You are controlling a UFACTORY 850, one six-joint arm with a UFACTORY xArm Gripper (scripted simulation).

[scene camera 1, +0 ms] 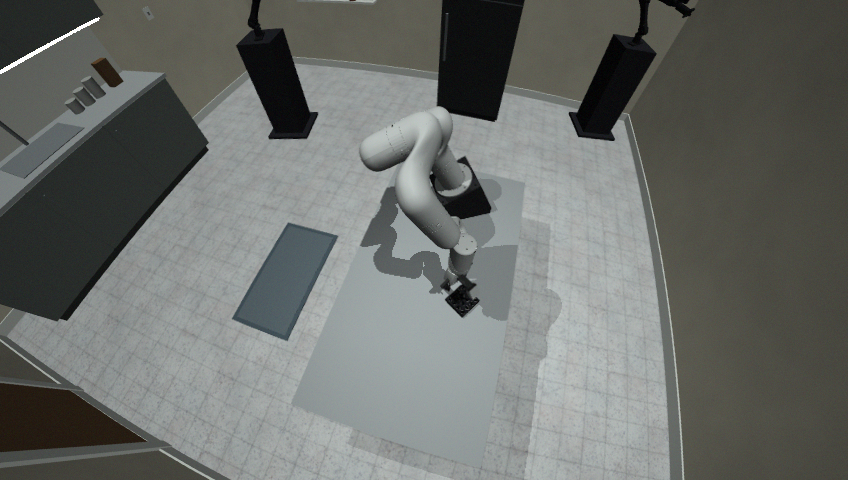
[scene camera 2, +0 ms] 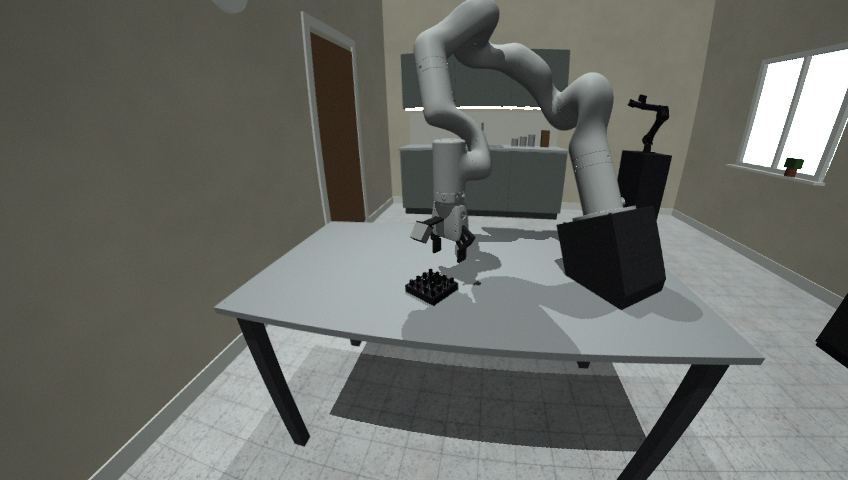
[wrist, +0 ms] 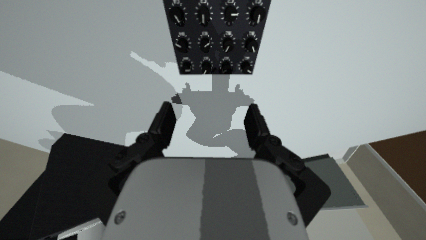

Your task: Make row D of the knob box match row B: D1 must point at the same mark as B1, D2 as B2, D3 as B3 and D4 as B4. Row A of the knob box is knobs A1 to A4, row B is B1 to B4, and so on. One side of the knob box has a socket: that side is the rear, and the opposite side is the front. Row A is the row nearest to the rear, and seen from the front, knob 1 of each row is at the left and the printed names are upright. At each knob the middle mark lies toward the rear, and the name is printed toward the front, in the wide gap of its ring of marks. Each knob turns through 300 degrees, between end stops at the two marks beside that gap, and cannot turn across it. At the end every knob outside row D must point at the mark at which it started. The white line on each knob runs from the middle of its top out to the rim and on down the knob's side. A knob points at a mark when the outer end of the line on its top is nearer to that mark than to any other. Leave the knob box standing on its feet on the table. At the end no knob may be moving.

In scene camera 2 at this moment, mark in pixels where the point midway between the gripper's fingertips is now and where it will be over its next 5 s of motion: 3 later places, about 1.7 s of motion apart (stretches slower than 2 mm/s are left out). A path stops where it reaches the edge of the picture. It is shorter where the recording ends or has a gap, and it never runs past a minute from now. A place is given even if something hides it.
My gripper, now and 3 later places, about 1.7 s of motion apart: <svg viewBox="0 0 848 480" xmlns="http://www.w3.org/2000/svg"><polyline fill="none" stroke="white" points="448,256 427,265 425,275 425,287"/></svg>
